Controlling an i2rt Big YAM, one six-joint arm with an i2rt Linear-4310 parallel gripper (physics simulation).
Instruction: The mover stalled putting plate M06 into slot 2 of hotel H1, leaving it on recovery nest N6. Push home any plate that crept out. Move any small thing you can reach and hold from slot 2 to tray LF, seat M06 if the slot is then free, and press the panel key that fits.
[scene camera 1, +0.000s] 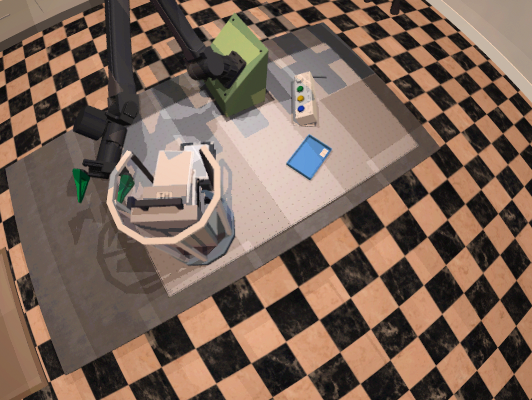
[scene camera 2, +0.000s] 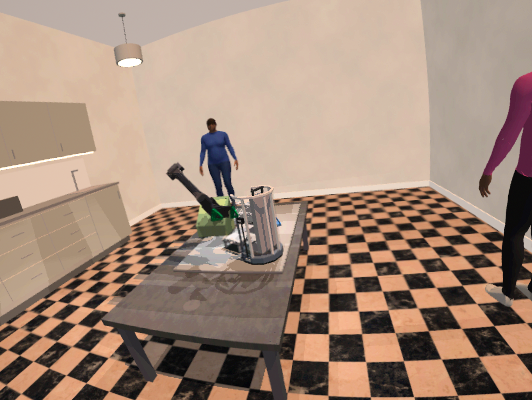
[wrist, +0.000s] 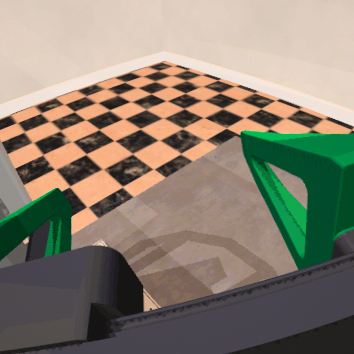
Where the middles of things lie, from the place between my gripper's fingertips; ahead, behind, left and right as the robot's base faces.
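My gripper is 17 cm to the right of the round plate rack (scene camera 1: 159, 216), and I see that it is also 11 cm above the rack and 9 cm short of it.
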